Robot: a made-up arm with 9 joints. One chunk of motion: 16 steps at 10 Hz.
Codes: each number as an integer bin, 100 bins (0 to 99) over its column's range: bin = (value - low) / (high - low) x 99, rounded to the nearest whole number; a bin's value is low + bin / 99 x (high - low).
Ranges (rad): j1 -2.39..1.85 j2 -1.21..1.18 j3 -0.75..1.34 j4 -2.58..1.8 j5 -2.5..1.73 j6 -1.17..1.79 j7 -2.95..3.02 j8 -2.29..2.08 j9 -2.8..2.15
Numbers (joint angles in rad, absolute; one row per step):
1: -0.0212 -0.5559 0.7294 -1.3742 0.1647 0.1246 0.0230 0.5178 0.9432
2: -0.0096 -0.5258 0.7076 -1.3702 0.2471 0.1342 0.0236 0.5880 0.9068
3: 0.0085 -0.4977 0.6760 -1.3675 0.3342 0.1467 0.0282 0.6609 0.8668
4: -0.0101 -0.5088 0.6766 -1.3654 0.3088 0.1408 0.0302 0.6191 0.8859
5: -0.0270 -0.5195 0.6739 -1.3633 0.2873 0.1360 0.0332 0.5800 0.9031
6: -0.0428 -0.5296 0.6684 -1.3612 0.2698 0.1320 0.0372 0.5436 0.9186
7: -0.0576 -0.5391 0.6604 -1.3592 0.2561 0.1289 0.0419 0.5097 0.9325
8: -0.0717 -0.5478 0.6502 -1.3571 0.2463 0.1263 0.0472 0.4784 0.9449
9: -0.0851 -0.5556 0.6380 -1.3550 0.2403 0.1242 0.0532 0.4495 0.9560
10: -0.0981 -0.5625 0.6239 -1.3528 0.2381 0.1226 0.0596 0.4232 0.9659
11: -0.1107 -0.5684 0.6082 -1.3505 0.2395 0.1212 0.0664 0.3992 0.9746
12: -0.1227 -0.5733 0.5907 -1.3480 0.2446 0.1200 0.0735 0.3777 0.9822
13: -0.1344 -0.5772 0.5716 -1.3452 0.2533 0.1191 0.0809 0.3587 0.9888
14: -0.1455 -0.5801 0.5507 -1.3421 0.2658 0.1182 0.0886 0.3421 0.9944
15: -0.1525 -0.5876 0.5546 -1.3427 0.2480 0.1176 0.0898 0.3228 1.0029
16: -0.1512 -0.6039 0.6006 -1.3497 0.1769 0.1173 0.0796 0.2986 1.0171
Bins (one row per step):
1: 55 27 70 27 62 43 49 64 75
2: 56 28 69 27 64 44 49 65 74
3: 56 30 68 27 66 44 49 67 73
4: 56 29 68 27 66 44 49 66 74
5: 55 29 67 28 65 44 49 65 74
6: 55 28 67 28 65 44 50 64 74
7: 54 28 67 28 65 43 50 63 75
8: 54 27 66 28 64 43 50 63 75
9: 54 27 66 28 64 43 50 62 75
10: 54 27 65 28 64 43 50 61 75
11: 53 27 64 28 64 43 50 61 75
12: 53 26 64 28 64 43 50 60 76
13: 53 26 63 28 64 43 50 60 76
14: 52 26 62 28 65 43 50 60 76
15: 52 26 62 28 64 43 50 59 76
16: 52 25 64 28 63 43 50 59 76

